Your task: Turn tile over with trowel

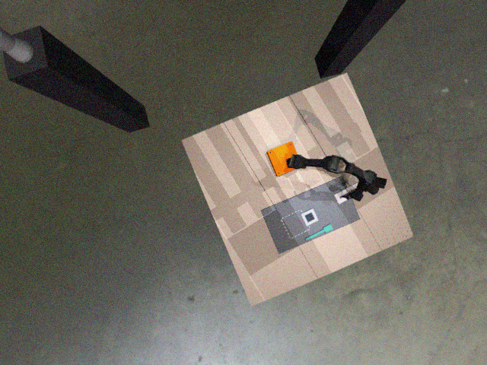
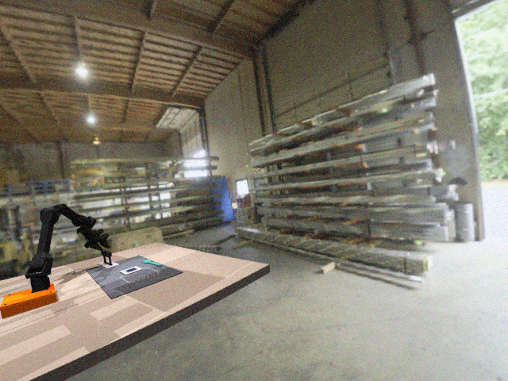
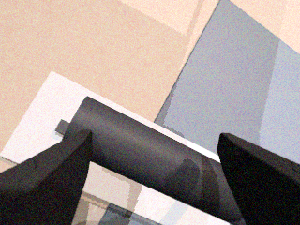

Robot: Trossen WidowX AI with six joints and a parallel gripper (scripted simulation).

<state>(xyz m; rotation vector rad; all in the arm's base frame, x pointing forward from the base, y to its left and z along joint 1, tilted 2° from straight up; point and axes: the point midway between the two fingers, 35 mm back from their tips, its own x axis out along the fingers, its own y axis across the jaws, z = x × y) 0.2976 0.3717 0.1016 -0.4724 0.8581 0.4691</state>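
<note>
My gripper tip is now 90 mm short of the white tile, 340 mm to the left of it and 90 mm above it. The rest, counted from my gripper tip: teal trowel 210 mm ahead, 290 mm to the right, 90 mm below.
</note>
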